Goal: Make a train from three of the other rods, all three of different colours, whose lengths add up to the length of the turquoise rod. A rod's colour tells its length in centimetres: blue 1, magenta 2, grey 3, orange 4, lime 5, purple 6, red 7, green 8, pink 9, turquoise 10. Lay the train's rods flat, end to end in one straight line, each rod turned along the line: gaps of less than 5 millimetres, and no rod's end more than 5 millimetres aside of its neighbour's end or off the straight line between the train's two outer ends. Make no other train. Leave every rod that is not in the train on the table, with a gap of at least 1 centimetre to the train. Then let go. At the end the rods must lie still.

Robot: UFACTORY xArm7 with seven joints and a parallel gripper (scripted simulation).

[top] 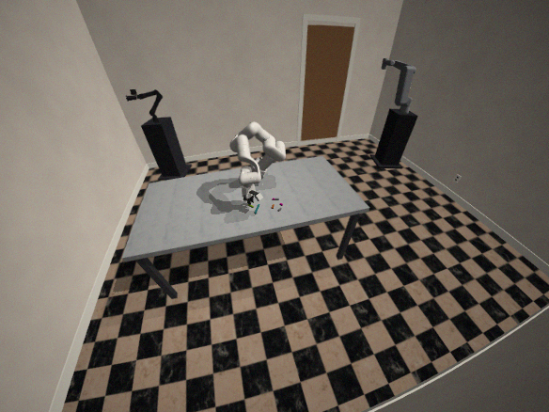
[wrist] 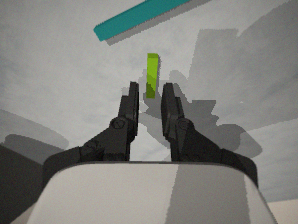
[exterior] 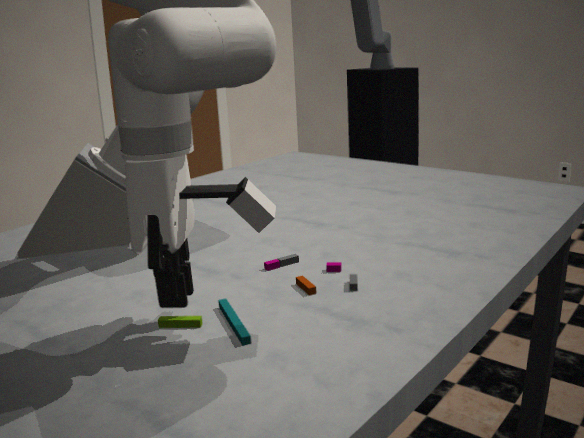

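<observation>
My gripper is now 50 mm above the lime rod. From my hand the other things lie so: turquoise rod (50 mm to the left, 50 mm below, 40 mm ahead); then orange rod (170 mm to the left, 50 mm below, 10 mm ahead).
</observation>
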